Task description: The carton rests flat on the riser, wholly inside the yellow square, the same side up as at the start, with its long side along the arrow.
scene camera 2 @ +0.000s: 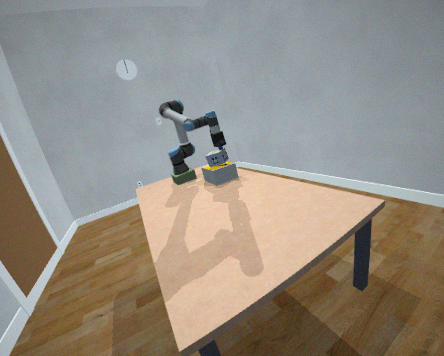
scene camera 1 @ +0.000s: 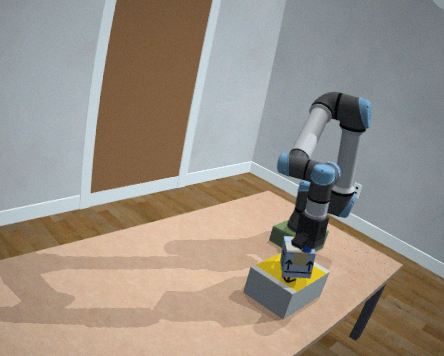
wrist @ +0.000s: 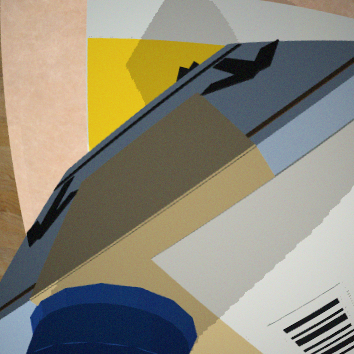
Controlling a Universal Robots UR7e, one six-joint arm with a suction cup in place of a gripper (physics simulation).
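The carton [scene camera 1: 300,270] [scene camera 2: 216,159] [wrist: 310,215] is blue-grey with tan tape, a white label and black side arrows that point up in scene camera 1. It hangs from the blue suction cup [scene camera 1: 307,248] [scene camera 2: 220,148] [wrist: 112,320], which is on its top near one edge. The carton appears slightly above the grey riser [scene camera 1: 265,292] [scene camera 2: 225,175] [wrist: 115,20], over the yellow square [scene camera 1: 269,265] [wrist: 112,75]. Its edges look turned relative to the square's in the wrist view. The black arrow [scene camera 1: 289,280] is mostly hidden under the carton. The exact gap is hard to tell.
The arm's green base block [scene camera 1: 281,234] [scene camera 2: 184,176] stands behind the riser in scene camera 1, and beside it in scene camera 2. The wooden table [scene camera 1: 125,280] [scene camera 2: 280,200] carries both, and the riser stands near the table's edge.
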